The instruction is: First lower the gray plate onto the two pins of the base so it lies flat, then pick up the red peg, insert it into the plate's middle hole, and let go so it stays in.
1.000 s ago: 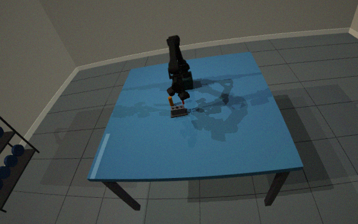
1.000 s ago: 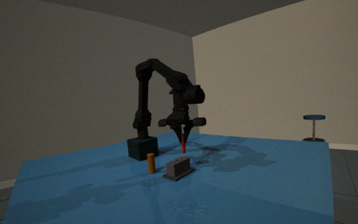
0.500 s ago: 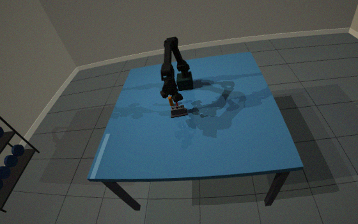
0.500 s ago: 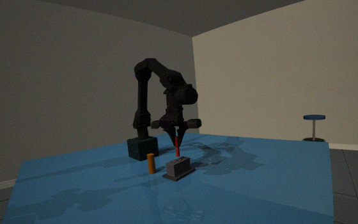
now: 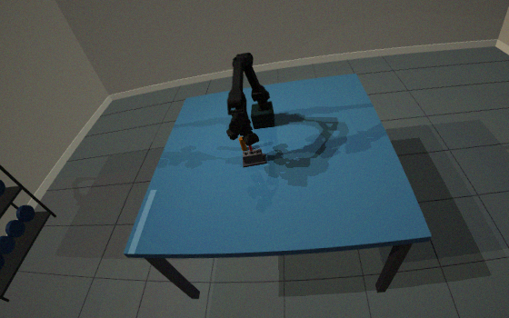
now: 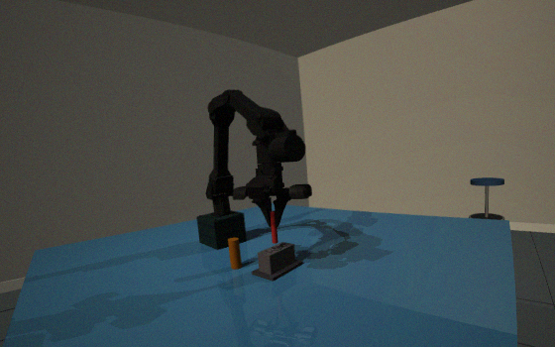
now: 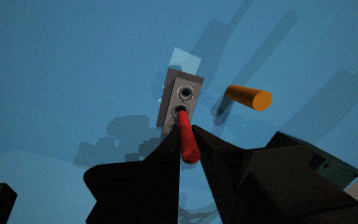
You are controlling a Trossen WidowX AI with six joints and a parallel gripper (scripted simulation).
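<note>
My gripper tip is now right at the red peg. Also, from my gripper tip: dark flat base 110 mm below; gray plate 70 mm below; orange cylinder 90 mm behind, 70 mm below, 60 mm to the right.
</note>
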